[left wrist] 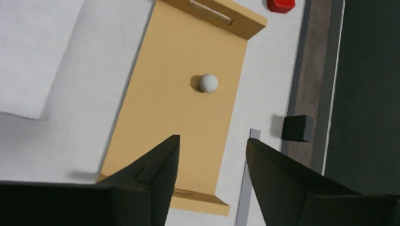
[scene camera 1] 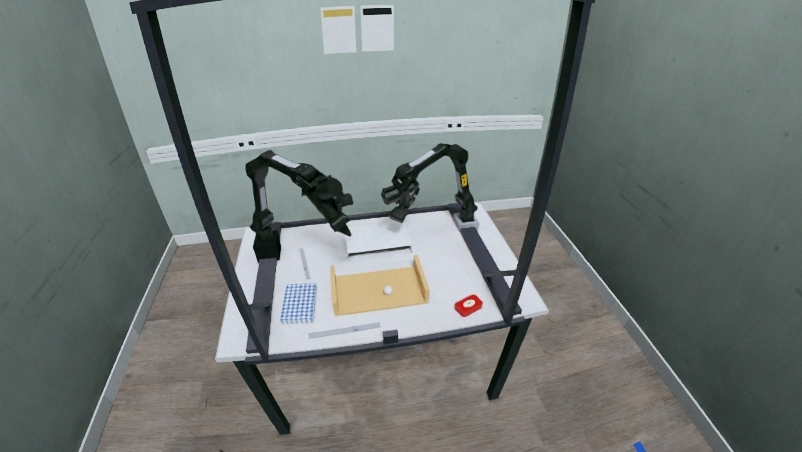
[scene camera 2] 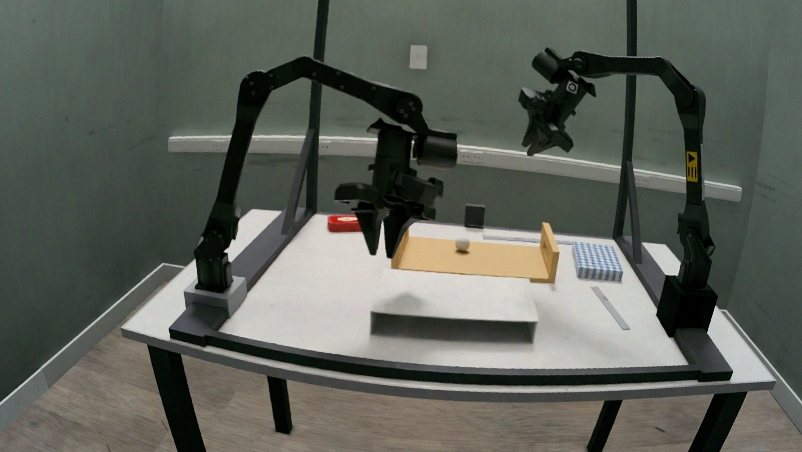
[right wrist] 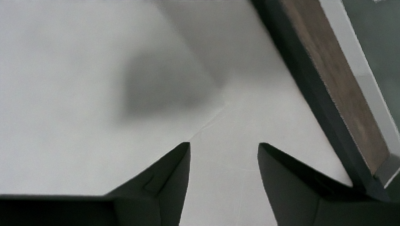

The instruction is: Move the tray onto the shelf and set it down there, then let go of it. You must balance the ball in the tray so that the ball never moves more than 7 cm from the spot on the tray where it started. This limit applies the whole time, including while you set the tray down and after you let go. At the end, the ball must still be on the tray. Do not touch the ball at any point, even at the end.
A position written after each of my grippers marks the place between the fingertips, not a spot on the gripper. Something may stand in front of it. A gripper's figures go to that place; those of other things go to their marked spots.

Scene:
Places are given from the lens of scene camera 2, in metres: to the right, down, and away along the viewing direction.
my left gripper (scene camera 2: 525, 151): 0.26, -0.15, 1.13
my right gripper (scene camera 2: 381, 257): -0.03, 0.05, 0.92
tan tray (scene camera 2: 538, 264): 0.30, 0.09, 1.22
low white shelf (scene camera 2: 411, 293): 0.02, 0.11, 0.97
The marked spots on the tan tray and the low white shelf are 0.38 m apart.

